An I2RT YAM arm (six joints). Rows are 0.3 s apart.
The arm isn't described. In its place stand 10 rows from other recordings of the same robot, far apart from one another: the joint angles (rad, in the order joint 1, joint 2, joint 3, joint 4, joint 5, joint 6), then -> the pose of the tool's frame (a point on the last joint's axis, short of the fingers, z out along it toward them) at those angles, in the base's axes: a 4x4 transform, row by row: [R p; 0 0 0 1], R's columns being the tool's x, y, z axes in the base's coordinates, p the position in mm.
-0.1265 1.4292 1.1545 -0.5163 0.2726 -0.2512 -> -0.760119 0.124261 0.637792 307.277; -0.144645 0.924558 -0.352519 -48.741; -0.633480 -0.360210 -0.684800 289.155; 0 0 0 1
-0.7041 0.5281 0.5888 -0.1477 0.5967 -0.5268 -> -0.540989 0.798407 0.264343 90.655; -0.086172 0.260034 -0.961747 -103.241; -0.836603 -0.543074 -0.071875 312.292; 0 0 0 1
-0.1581 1.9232 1.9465 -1.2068 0.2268 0.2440 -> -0.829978 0.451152 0.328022 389.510; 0.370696 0.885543 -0.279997 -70.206; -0.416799 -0.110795 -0.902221 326.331; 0 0 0 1
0.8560 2.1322 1.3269 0.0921 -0.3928 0.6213 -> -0.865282 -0.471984 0.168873 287.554; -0.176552 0.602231 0.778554 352.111; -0.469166 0.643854 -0.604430 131.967; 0 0 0 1
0.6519 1.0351 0.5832 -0.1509 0.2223 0.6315 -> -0.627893 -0.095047 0.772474 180.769; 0.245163 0.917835 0.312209 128.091; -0.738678 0.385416 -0.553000 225.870; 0 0 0 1
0.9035 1.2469 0.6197 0.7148 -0.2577 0.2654 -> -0.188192 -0.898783 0.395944 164.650; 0.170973 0.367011 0.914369 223.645; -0.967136 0.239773 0.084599 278.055; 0 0 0 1
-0.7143 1.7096 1.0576 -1.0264 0.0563 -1.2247 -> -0.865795 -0.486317 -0.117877 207.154; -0.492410 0.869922 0.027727 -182.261; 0.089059 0.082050 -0.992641 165.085; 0 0 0 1
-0.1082 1.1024 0.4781 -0.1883 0.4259 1.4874 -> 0.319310 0.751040 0.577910 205.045; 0.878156 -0.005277 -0.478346 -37.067; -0.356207 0.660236 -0.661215 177.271; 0 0 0 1
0.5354 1.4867 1.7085 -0.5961 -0.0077 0.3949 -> -0.488897 -0.355617 0.796565 279.925; 0.157286 0.862234 0.481470 166.369; -0.858045 0.360678 -0.365610 448.923; 0 0 0 1
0.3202 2.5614 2.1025 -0.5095 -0.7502 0.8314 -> -0.968074 0.175632 0.178846 508.439; 0.248447 0.577590 0.777602 194.176; 0.033272 0.797210 -0.602785 121.055; 0 0 0 1
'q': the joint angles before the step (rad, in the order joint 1, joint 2, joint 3, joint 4, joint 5, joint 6). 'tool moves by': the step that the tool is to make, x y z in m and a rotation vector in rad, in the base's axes. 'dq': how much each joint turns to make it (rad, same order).
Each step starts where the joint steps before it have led.
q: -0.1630 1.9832 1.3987 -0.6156 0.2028 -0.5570
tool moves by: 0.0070 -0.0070 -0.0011 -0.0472 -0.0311 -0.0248
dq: -0.0104 0.0195 0.0156 0.0430 0.0437 -0.0024
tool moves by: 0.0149 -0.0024 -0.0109 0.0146 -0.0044 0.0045
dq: -0.0008 0.0676 0.0556 0.0135 -0.0160 0.0012
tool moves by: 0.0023 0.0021 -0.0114 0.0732 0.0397 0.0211
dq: 0.0002 0.0373 0.0207 -0.0362 -0.0683 0.0052
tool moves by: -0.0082 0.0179 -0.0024 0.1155 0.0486 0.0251
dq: 0.0305 -0.0143 -0.0206 -0.0644 -0.0992 0.0391
